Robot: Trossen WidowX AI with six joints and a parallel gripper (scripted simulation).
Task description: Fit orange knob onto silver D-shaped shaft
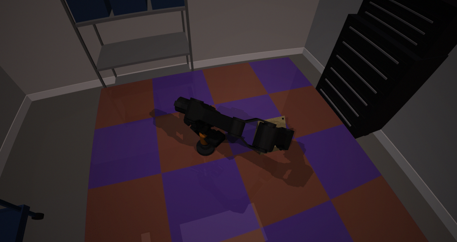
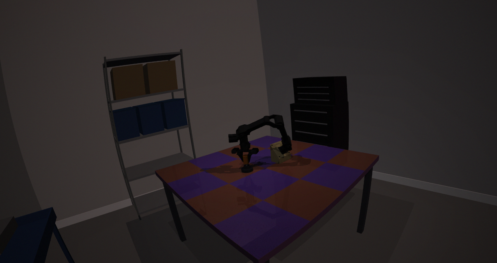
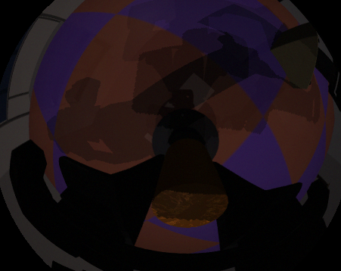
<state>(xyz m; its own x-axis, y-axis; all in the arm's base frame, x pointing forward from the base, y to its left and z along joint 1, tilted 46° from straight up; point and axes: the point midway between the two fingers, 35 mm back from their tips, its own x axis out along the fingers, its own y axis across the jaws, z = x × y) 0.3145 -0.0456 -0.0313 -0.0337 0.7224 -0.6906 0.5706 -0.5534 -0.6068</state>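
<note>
Right now my gripper tip is 4 cm above the dark round pedestal. Also, from my gripper tip: orange knob (3 cm above).
</note>
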